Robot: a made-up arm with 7 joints.
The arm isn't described. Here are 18 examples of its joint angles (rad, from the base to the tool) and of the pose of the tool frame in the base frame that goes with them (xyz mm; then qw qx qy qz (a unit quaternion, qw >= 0)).
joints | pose
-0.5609 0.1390 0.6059 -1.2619 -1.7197 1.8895 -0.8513 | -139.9 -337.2 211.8 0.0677 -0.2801 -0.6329 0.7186
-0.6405 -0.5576 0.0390 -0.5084 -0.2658 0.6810 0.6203 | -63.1 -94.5 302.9 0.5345 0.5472 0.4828 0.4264
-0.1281 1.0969 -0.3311 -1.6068 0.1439 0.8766 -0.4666 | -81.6 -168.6 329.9 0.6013 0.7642 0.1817 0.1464
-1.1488 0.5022 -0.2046 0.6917 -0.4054 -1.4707 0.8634 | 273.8 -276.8 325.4 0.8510 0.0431 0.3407 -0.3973
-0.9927 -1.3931 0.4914 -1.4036 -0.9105 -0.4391 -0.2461 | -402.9 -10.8 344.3 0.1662 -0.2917 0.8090 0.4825
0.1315 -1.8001 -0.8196 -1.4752 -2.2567 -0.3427 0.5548 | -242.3 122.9 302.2 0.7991 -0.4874 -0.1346 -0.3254
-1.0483 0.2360 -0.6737 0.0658 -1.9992 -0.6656 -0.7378 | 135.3 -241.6 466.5 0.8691 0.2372 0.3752 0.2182
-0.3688 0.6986 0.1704 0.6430 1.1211 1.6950 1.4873 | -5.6 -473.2 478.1 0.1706 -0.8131 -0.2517 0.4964
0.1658 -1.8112 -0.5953 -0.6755 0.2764 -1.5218 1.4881 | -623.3 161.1 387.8 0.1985 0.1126 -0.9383 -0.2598
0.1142 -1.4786 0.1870 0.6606 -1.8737 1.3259 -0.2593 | 107.2 -143.3 169.4 0.4528 -0.0261 0.6908 -0.5631
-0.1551 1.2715 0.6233 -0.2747 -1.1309 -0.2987 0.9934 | 38.4 -45.2 585.8 0.9300 -0.0464 0.3492 -0.1050
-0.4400 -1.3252 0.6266 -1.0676 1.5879 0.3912 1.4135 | -555.3 -151.5 317.9 0.5234 0.0416 0.3025 0.7955
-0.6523 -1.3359 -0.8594 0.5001 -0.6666 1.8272 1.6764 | -182.8 -307.1 74.6 0.1281 0.8972 -0.1133 0.4071
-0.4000 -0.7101 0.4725 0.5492 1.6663 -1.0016 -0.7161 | 50.0 99.5 162.4 0.3269 0.2793 -0.8837 -0.1848
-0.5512 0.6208 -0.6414 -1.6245 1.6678 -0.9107 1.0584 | -126.2 143.2 591.4 0.9015 0.4140 0.0664 0.1071
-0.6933 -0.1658 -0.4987 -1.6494 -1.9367 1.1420 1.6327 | -113.3 157.9 249.0 0.7430 -0.5049 -0.4244 -0.1137
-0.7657 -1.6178 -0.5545 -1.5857 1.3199 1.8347 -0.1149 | -504.5 -302.9 439.8 0.0544 -0.8227 -0.3367 0.4548
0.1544 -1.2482 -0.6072 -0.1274 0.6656 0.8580 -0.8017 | -338.6 -271.7 240.8 0.7317 0.4900 0.1636 -0.4447
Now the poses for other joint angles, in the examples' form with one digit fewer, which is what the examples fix.
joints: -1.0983 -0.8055 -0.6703 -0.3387 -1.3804 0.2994 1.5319
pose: 32 -5 334 0.444 -0.440 -0.324 -0.710
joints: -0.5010 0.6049 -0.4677 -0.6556 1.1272 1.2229 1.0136
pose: -65 -76 215 0.436 0.191 -0.686 0.550
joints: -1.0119 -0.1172 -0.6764 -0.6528 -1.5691 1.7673 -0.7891
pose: -67 -33 53 0.169 -0.298 -0.937 0.066
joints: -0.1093 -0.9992 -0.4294 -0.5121 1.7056 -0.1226 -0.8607
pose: -393 5 203 0.752 0.308 -0.336 -0.476
